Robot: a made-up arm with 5 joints.
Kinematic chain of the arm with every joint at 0, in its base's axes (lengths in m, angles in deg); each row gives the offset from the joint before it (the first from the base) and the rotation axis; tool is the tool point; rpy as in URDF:
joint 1: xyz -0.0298 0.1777 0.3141 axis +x
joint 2: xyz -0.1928 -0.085 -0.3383 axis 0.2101 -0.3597 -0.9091
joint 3: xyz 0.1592 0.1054 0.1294 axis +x
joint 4: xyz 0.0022 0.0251 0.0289 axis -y
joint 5: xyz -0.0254 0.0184 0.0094 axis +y
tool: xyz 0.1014 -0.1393 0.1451 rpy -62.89 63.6 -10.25
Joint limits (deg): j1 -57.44..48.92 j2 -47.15..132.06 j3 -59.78..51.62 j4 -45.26..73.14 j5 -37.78..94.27
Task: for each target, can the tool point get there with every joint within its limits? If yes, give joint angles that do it. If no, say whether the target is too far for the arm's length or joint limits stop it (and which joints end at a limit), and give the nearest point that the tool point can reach.
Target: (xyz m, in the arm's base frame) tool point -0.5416 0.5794 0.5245
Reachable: no: joint limits stop it (at a limit: joint 2, joint 3, joint 5) | nearest point -0.2451 0.4069 0.4342 | short by 0.355 m
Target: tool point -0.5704 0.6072 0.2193
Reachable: no: joint limits stop it (at a limit: joint 1, joint 2, joint 5) | nearest point -0.4474 0.3681 0.1147 | short by 0.288 m
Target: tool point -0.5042 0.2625 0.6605
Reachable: no: joint limits stop it (at a limit: joint 1, joint 5) | nearest point -0.4166 0.0914 0.5284 | short by 0.233 m
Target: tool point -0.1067 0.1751 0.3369
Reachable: yes | joints 4.04 13.61 -32.04 42.60 3.43
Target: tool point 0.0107 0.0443 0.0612
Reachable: yes | joints 35.39 33.24 9.90 -22.37 32.30
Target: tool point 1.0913 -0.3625 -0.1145
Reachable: no: too far | nearest point 0.1008 -0.0450 0.1374 | short by 1.070 m
